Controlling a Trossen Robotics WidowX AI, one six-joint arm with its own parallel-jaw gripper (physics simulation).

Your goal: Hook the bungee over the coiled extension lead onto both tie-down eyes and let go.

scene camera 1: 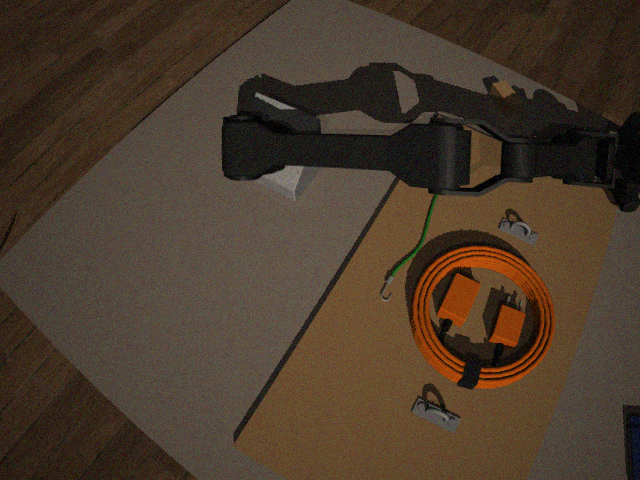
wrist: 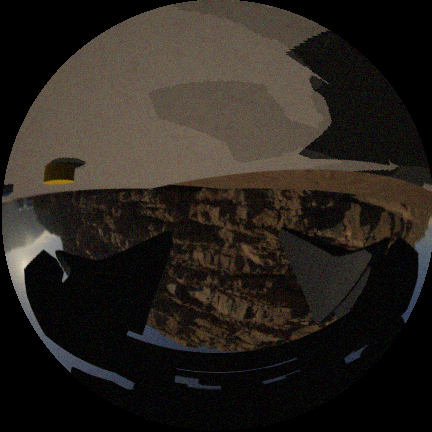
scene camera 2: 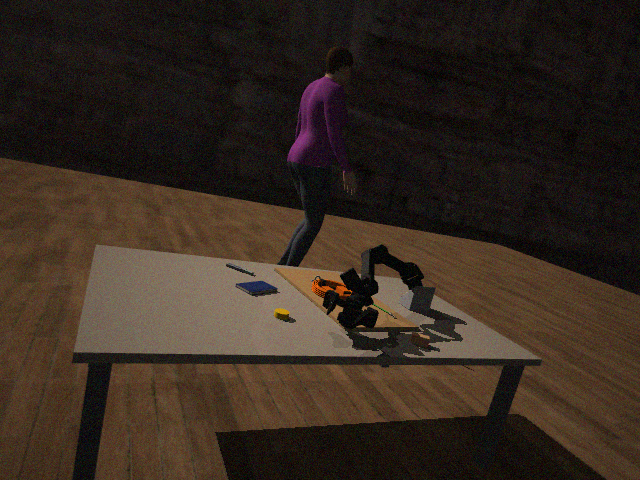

Labels:
My gripper is open and touches a brown board. An orange coiled extension lead rests on the brown board. A wooden block rests on the table.

